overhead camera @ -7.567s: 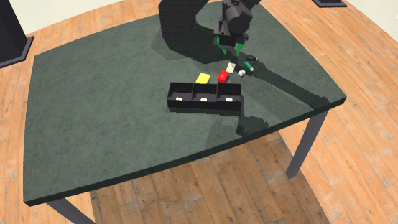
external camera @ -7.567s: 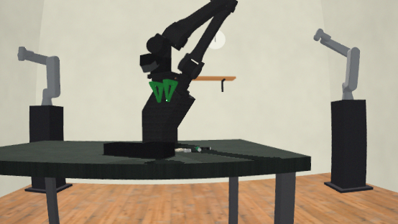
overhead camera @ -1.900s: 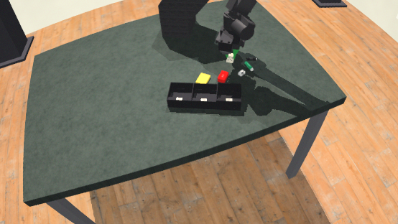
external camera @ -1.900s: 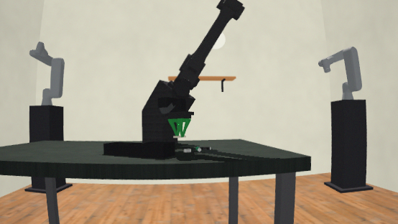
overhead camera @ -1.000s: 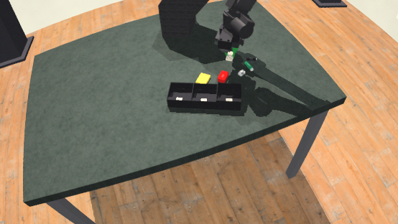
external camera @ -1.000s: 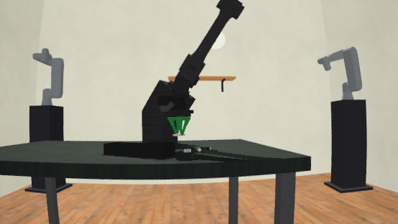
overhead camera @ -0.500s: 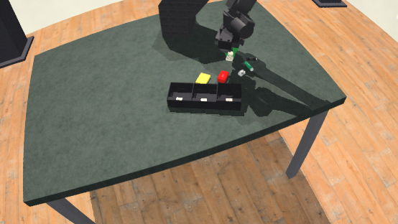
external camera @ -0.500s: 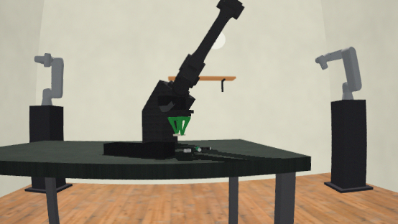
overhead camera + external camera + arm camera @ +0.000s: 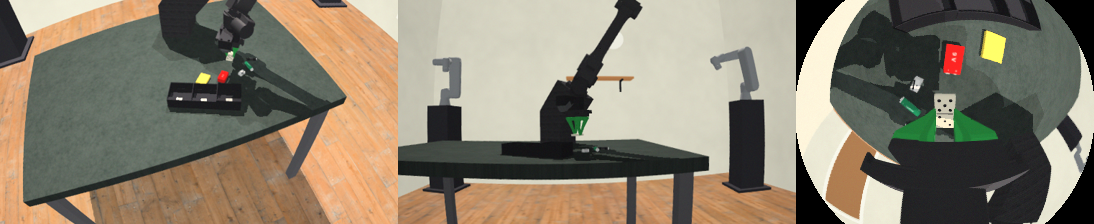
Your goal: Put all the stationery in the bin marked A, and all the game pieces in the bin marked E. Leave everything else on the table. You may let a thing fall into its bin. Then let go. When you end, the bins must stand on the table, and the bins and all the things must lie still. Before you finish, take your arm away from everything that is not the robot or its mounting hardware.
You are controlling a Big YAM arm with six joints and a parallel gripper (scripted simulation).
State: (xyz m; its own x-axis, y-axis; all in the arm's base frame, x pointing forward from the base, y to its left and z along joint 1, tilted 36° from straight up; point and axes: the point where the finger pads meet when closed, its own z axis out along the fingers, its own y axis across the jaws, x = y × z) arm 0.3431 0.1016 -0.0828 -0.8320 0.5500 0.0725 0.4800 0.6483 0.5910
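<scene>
Right now my hand is right at the white die. Round my hand: grey piece 40 mm ahead, 40 mm to the left, 60 mm below; then red block 40 mm ahead, 40 mm to the right, 60 mm below; then green marker 10 mm ahead, 70 mm to the left, 60 mm below.
</scene>
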